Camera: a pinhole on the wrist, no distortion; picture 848 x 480 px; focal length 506.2 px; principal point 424.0 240.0 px. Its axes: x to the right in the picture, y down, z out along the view. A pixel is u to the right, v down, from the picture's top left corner.
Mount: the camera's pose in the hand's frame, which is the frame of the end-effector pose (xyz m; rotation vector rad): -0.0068 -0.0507 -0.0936 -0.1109 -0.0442 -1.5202
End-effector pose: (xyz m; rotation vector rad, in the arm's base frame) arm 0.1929 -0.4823 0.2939 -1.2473 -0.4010 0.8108
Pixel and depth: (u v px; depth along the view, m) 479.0 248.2 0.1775
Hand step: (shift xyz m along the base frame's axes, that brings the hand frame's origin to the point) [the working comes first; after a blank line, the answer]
In the camera's frame: 0.0193 0.0029 0.1775

-0.0375 0.0553 0.0736
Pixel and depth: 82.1 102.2 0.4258
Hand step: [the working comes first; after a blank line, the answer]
In the camera's frame: -0.2876 -0.1159 0.4258

-0.3740 0.1459 -0.1466
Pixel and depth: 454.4 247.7 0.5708
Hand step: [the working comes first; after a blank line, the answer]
In the camera's frame: 0.0343 0.0087 0.5708

-0.2947 0.3393 0.1639
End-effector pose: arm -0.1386 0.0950 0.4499 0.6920 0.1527 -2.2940
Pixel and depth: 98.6 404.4 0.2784
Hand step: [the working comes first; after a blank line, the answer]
In the camera's frame: -0.1790 0.0904 0.2784

-0.0134 -0.2173 0.1066
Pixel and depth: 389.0 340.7 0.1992
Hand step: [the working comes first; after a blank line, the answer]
In the camera's frame: -0.0138 0.0396 0.1992

-0.0782 -0.0438 0.0637
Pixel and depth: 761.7 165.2 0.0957
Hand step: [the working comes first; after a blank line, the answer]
In the camera's frame: 0.0638 -0.0141 0.0957

-0.0667 0.0828 0.0050
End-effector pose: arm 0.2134 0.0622 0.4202 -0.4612 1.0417 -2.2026
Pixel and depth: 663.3 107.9 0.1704
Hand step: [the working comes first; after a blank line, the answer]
In the camera's frame: 0.0806 -0.0445 0.1704

0.0297 0.0349 0.1423
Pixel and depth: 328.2 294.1 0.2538
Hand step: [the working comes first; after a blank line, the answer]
In the camera's frame: -0.0480 0.0271 0.2538

0.0739 -0.1150 0.0776
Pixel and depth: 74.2 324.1 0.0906
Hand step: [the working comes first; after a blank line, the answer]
In the camera's frame: -0.0626 0.0151 0.0906

-0.0034 -0.0103 -0.0228
